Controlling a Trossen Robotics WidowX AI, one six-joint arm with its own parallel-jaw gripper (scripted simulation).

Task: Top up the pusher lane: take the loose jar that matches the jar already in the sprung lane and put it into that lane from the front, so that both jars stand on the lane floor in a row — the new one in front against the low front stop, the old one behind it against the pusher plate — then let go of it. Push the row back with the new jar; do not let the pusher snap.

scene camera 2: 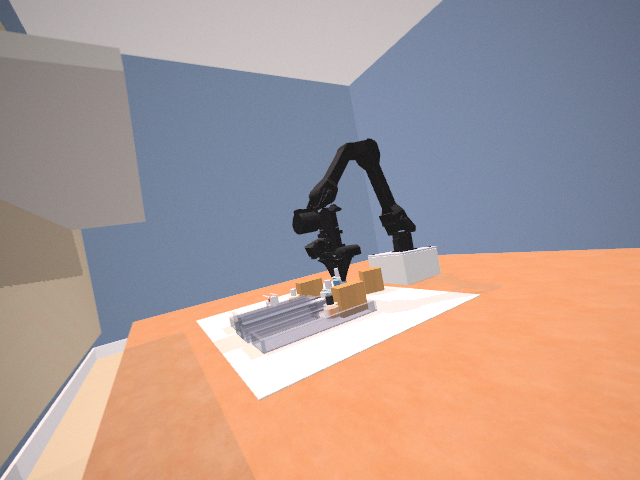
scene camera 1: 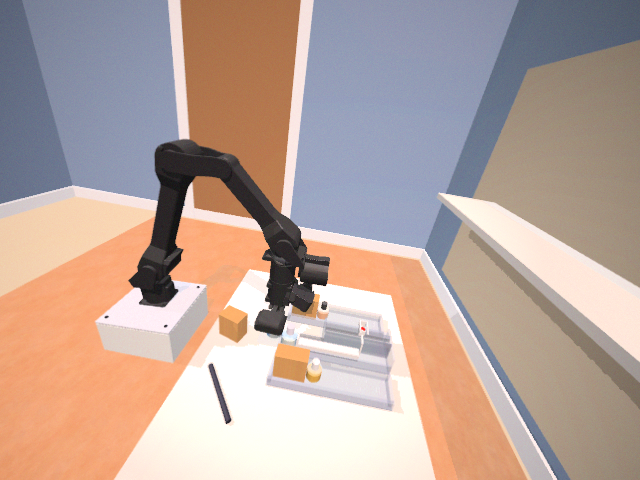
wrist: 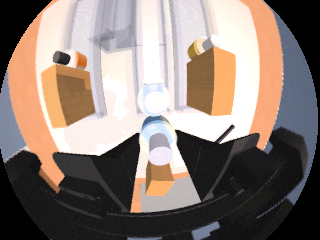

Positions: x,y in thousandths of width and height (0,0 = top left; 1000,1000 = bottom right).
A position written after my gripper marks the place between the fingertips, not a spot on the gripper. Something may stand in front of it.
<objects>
my gripper: scene camera 2 530,586; scene camera 1 430,680; wrist 492,560
</objects>
